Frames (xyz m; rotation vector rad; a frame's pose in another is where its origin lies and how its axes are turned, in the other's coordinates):
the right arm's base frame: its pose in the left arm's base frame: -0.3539 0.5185 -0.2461 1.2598 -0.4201 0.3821
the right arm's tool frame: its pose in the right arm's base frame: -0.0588 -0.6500 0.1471 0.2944 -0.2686 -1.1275
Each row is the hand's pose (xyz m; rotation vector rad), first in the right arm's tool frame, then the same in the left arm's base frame.
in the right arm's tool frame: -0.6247 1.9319 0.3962 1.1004 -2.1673 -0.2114
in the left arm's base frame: 0.2253 -0.3914 1.1787 -0.7464 1.7345 2.3867
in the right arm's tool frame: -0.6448 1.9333 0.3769 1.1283 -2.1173 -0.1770
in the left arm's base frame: 0.2167 -0.3680 1.1911 -0.8245 1.7502 2.3569
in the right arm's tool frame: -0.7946 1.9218 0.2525 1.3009 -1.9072 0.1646
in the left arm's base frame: 0.1349 -0.2070 1.2648 -1.1627 1.9866 2.0240
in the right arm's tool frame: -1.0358 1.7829 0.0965 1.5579 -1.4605 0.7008
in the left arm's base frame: -0.0718 0.0356 1.2807 -1.6458 2.2258 1.2916
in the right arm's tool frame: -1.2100 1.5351 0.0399 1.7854 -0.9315 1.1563
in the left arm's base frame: -0.3135 0.1887 1.1662 -1.9250 2.2204 0.4562
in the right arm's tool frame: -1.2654 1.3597 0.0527 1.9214 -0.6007 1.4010
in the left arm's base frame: -0.4489 0.2284 1.0475 -1.9487 2.1219 -0.0348
